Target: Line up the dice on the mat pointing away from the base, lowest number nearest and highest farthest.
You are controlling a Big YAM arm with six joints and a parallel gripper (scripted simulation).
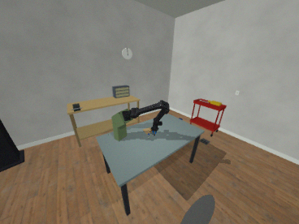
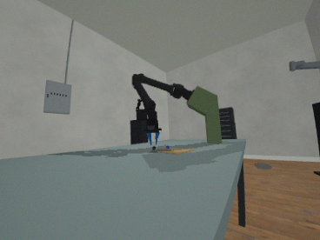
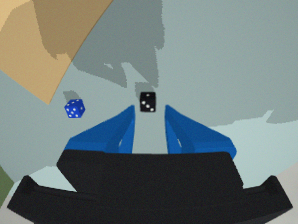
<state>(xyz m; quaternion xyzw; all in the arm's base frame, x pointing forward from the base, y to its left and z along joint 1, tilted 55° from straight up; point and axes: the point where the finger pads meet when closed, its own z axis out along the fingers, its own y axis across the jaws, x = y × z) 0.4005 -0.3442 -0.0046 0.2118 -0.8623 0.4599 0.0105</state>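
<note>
My gripper is now 30 mm above the black die. Round my hand: blue die (40 mm behind, 80 mm to the left, 30 mm below); then white die (110 mm behind, 30 mm to the left, 30 mm below); then tan mat (40 mm ahead, 150 mm to the left, 30 mm below).
</note>
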